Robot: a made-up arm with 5 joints. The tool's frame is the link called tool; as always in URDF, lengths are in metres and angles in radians.
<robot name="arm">
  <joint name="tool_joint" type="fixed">
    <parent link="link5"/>
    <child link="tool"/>
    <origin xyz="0 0 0" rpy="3.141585 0 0"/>
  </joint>
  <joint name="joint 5" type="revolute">
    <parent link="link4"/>
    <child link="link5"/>
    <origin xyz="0.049 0 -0.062" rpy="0 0 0"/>
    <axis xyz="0 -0.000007 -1"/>
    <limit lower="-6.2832" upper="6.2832"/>
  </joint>
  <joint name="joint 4" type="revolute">
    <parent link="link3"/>
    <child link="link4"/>
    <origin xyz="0.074 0 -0.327" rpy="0 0 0"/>
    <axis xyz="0 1 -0.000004"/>
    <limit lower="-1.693" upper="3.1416"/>
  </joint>
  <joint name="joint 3" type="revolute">
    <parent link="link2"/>
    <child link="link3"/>
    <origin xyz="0.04 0 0.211" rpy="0 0 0"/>
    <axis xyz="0 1 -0.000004"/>
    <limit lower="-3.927" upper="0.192"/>
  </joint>
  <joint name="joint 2" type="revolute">
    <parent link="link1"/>
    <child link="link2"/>
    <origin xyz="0 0 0" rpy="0 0 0"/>
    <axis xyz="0 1 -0.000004"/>
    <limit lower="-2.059" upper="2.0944"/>
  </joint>
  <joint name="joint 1" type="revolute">
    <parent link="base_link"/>
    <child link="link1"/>
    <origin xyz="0 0 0.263" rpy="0 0 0"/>
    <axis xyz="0 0 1"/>
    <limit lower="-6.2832" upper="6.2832"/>
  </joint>
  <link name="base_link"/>
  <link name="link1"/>
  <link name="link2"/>
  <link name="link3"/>
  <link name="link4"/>
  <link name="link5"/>
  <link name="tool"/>
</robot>
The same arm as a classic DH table. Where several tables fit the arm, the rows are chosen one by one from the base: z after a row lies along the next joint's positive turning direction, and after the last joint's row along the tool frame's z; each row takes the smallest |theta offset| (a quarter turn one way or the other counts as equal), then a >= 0, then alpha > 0; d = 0 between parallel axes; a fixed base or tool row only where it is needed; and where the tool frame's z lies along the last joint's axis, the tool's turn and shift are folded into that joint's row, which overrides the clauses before.
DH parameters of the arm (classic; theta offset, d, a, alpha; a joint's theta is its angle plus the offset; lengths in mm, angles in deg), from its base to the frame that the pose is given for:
joint 1: 0.00 263.0 0.0 -90.00
joint 2: -79.27 0.0 214.8 0.00
joint 3: -23.49 0.0 -335.3 0.00
joint 4: -77.25 0.0 -49.0 90.00
joint 5: 180.00 62.0 0.0 0.00
Joint limits (deg, base to tool): -360.00..360.00 -117.97..120.00 -225.00..11.00 -97.00..180.00 -360.00..360.00

